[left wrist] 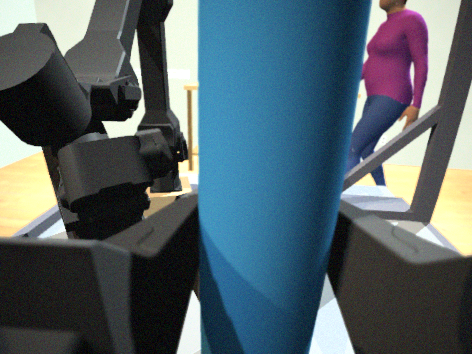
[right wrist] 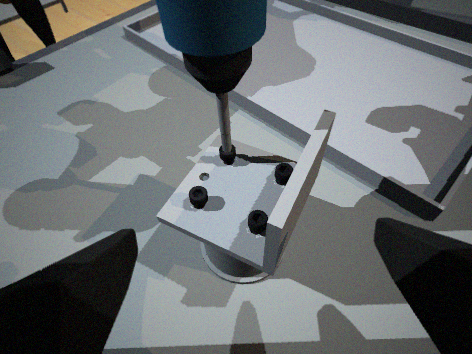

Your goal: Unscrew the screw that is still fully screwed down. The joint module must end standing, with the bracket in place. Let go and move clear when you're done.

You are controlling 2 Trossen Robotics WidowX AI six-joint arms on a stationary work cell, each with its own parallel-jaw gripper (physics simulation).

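Places are measured from the left arm's base along level axes (x ahead, y left, z up), in metres.
Pixels of known places: left gripper, between the fingertips: (left wrist: pixel 260 201); right gripper, between the fingertips: (right wrist: pixel 255 234); right arm's base, origin of its link: (left wrist: pixel 166 186).
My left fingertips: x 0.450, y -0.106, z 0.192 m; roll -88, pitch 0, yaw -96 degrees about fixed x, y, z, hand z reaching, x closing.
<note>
Ahead of a thing's pixels: the offset from my left fingertips to its top centre. "pt": to the spot under its first point.
My left gripper (left wrist: pixel 260 201) is shut on the blue screwdriver {pt dx -0.039, dy +0.007, dz +0.036 m} (left wrist: pixel 275 125) (right wrist: pixel 212 25), which is upright. In the right wrist view its bit meets the black screw {dx -0.022, dy +0.003, dz -0.159 m} (right wrist: pixel 228 154) at the far corner of the bracket. The light grey L-shaped bracket (right wrist: pixel 230 187) lies on top of the joint module {dx -0.005, dy +0.022, dz -0.172 m} (right wrist: pixel 227 265), which stands on the table; most of the module is hidden under the bracket. Three other black screws {dx +0.013, dy +0.005, dz -0.159 m} (right wrist: pixel 198 196) {dx -0.024, dy +0.039, dz -0.159 m} (right wrist: pixel 283 173) {dx +0.011, dy +0.041, dz -0.159 m} (right wrist: pixel 258 221) stand in the bracket's plate. My right gripper (right wrist: pixel 255 234) is open and empty, with its fingers apart on the near side of the bracket.
A grey-rimmed tray {dx -0.248, dy -0.037, dz -0.220 m} (right wrist: pixel 272 118) lies behind and to the right of the bracket. In the left wrist view, the black right arm (left wrist: pixel 107 165) stands at the left, a grey frame post (left wrist: pixel 444 115) at the right, and a person (left wrist: pixel 397 55) stands beyond.
</note>
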